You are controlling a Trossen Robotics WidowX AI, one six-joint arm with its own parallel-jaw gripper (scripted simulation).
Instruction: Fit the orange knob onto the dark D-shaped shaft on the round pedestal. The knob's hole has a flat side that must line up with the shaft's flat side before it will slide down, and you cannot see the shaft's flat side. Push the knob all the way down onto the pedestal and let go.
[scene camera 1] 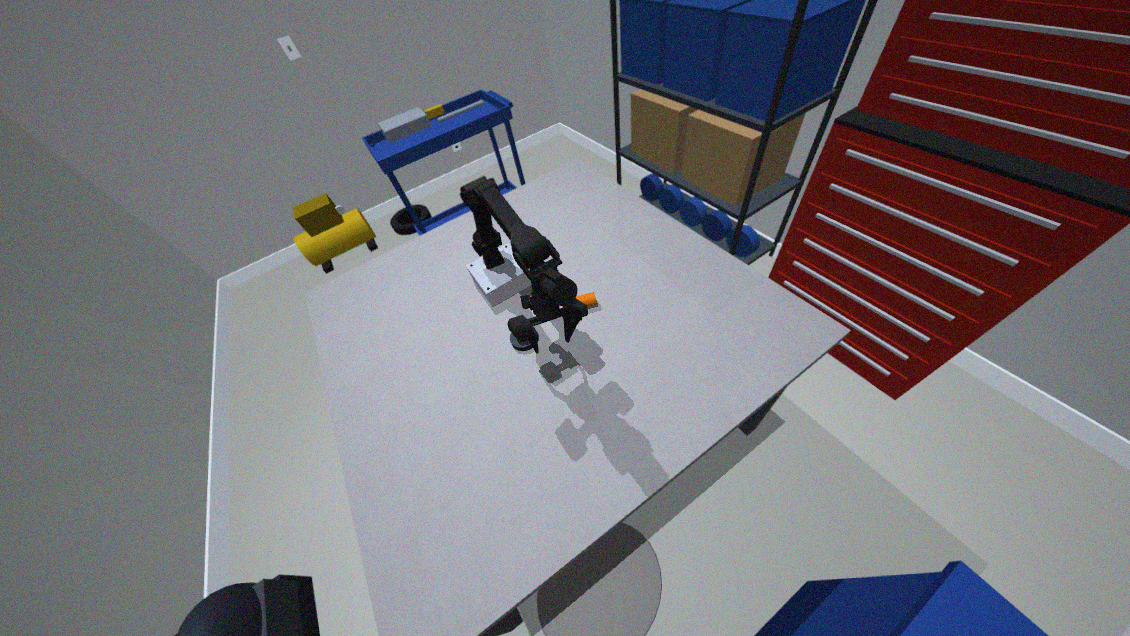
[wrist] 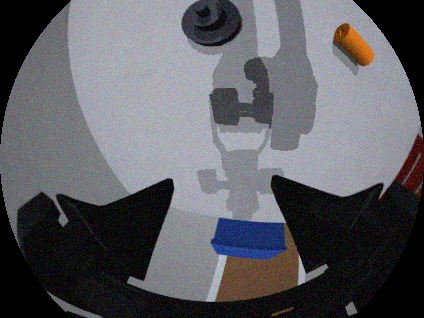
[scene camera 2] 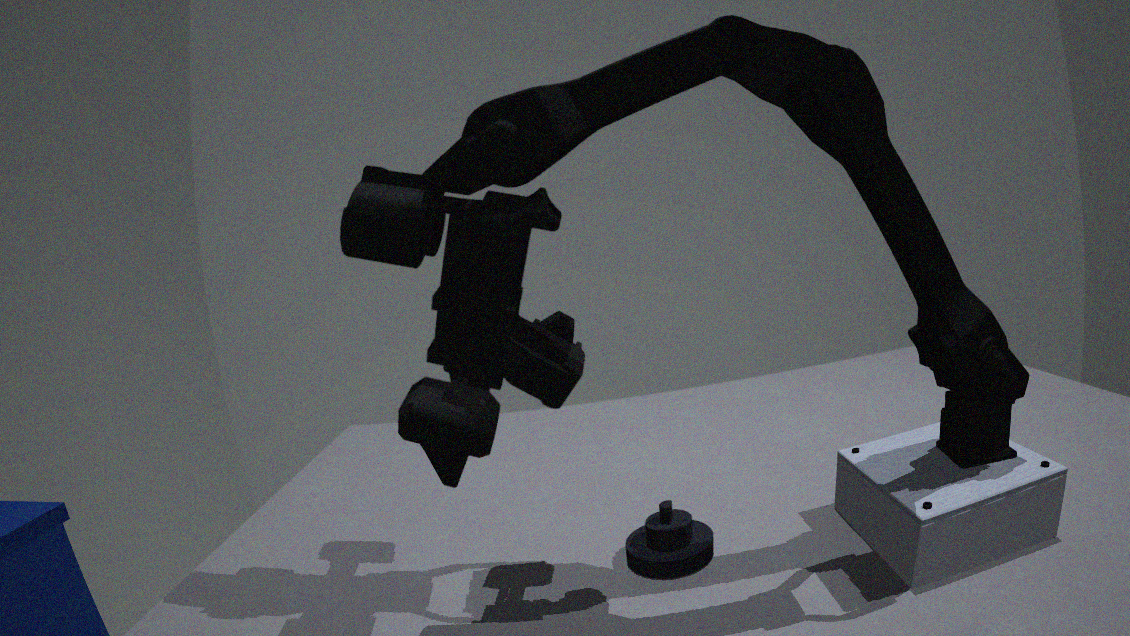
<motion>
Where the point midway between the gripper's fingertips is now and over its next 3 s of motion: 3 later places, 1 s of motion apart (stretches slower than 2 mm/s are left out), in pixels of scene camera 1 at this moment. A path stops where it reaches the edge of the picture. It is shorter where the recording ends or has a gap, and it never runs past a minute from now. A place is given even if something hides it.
My gripper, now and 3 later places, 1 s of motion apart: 552, 347; 587, 304; 589, 292; 590, 301
</motion>
